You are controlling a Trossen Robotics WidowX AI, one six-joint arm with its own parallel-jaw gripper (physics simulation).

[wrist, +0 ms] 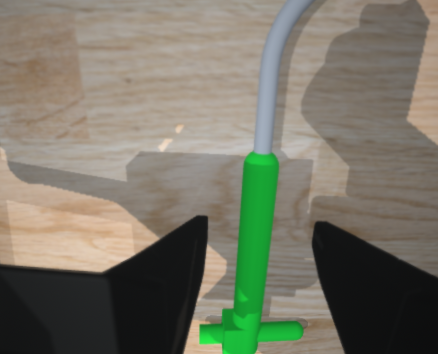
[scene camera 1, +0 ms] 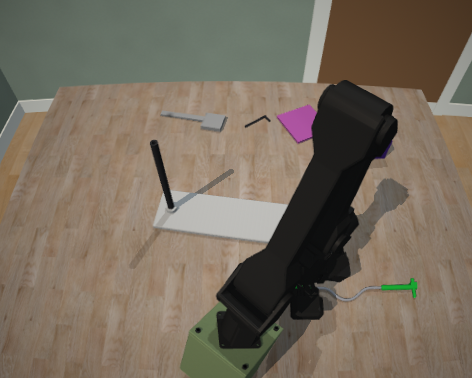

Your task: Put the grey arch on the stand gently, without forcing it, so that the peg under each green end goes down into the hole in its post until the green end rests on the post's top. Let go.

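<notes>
The grey arch lies on the table at the front right, a bent grey rod with green ends. One green end with its crosspiece points right; the other is mostly hidden by the arm in the scene view. In the wrist view a green end runs between the two fingers, with its crosspiece at the bottom. My gripper is open, with a gap on each side of this green end. The stand has a white base and a black upright post at its left; its right part is hidden behind the arm.
A grey paddle-shaped piece, a thin black bent rod and a magenta square lie at the back. Part of a purple object shows behind the arm. The arm's green base block is at the front.
</notes>
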